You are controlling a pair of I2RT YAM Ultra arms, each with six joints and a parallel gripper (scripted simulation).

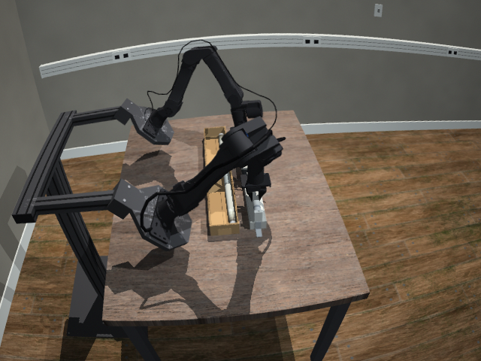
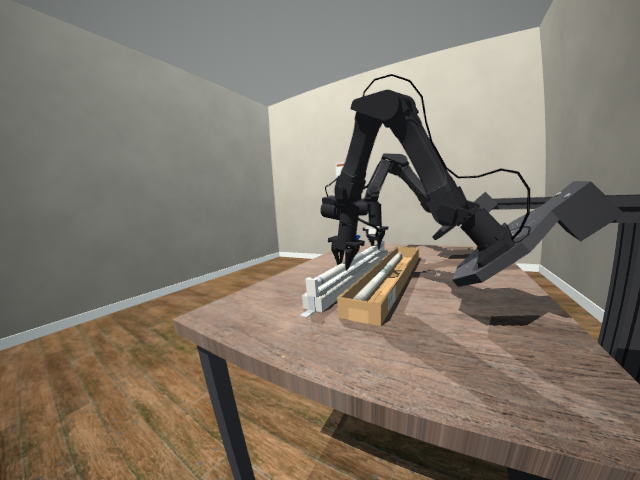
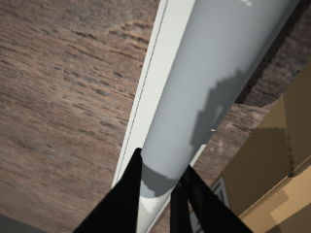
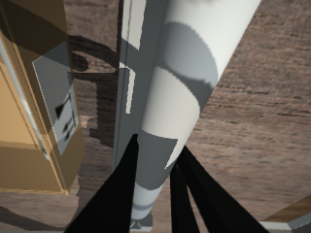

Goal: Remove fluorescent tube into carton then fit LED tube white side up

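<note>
Right now the LED tube is 12 cm to the right of my left hand and 2 cm behind it. From my left hand the other things lie so: old fluorescent tube 11 cm to the right, 11 cm behind, 5 cm below; then light fixture 12 cm to the right, 2 cm behind, 1 cm below; then carton 14 cm behind, 10 cm to the right, 4 cm below.
</note>
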